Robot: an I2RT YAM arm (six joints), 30 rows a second.
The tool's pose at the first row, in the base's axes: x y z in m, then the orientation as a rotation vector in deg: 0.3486, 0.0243, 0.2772, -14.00, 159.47, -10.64
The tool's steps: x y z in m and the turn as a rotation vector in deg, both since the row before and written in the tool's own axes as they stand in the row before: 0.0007, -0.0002, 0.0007, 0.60, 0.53, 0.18; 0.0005, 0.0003, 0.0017, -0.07, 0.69, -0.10; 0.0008, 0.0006, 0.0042, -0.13, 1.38, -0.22; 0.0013, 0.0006, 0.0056, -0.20, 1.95, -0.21; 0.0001, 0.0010, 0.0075, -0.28, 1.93, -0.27; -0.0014, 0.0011, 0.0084, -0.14, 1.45, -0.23; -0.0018, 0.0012, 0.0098, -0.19, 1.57, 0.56; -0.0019, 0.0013, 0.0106, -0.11, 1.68, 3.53; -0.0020, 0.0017, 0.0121, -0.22, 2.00, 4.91
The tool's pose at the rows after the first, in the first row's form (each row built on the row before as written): 0.3482, 0.0239, 0.2764, -13.58, 159.91, -11.52; 0.3483, 0.0239, 0.2746, -13.71, 160.60, -11.57; 0.3488, 0.0239, 0.2703, -14.00, 161.97, -11.68; 0.3492, 0.0236, 0.2645, -14.27, 163.92, -11.79; 0.3510, 0.0237, 0.2571, -14.65, 165.86, -11.79; 0.3542, 0.0240, 0.2491, -14.97, 167.30, -11.90; 0.3578, 0.0243, 0.2397, -14.13, 168.92, -11.83; 0.3614, 0.0246, 0.2295, -8.83, 170.75, -11.49; 0.3651, 0.0250, 0.2177, -1.34, 172.70, -10.84
